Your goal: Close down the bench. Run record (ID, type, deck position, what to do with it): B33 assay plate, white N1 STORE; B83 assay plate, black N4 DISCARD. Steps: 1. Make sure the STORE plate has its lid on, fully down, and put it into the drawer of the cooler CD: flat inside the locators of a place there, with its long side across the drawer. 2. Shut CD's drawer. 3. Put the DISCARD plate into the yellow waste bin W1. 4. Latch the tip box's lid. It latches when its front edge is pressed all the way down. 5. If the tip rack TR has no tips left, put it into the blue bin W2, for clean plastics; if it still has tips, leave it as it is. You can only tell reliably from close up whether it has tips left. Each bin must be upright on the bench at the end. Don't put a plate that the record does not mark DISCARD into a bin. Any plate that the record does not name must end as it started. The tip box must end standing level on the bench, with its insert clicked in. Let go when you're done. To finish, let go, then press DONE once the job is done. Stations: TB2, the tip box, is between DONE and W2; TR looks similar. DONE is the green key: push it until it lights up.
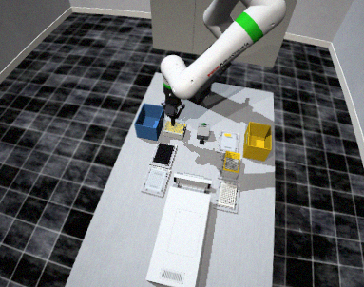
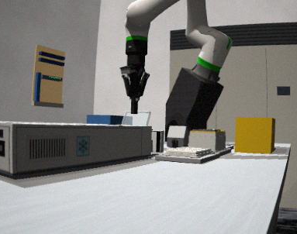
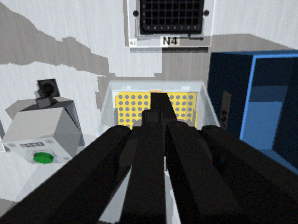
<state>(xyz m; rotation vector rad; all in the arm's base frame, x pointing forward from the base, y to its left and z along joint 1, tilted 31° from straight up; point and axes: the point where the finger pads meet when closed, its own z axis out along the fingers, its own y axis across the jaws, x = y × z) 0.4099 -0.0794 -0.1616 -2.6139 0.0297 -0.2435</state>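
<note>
The clear tip box lid is 2 cm behind my hand and 6 cm below it. The rest, counted from my hand: blue bin W2: 4 cm behind, 16 cm to the right, 12 cm below; black assay plate: 14 cm ahead, 2 cm to the right, 14 cm below; yellow insert: 4 cm behind, 11 cm below.
</note>
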